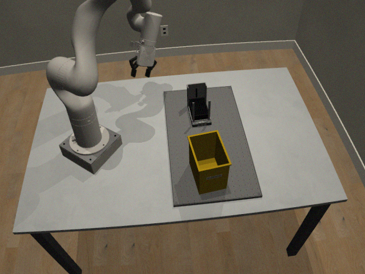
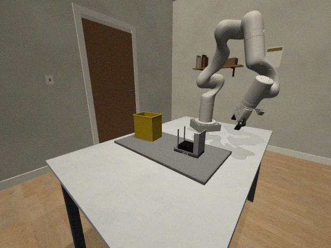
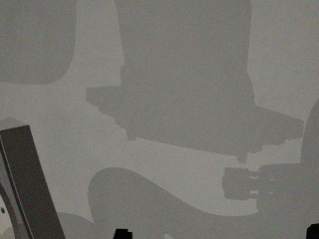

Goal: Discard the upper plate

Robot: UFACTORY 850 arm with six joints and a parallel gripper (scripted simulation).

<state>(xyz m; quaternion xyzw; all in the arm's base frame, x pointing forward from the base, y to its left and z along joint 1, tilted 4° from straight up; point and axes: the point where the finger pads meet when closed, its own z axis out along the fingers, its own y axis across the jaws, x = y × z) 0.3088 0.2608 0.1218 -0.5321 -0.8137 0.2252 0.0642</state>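
The black 96-well plate lies 24 cm ahead of my hand, 21 cm to the right of it and 11 cm below it. From my hand the other things lie so: yellow plastics bin W1: 58 cm to the right, 15 cm ahead, 6 cm below.
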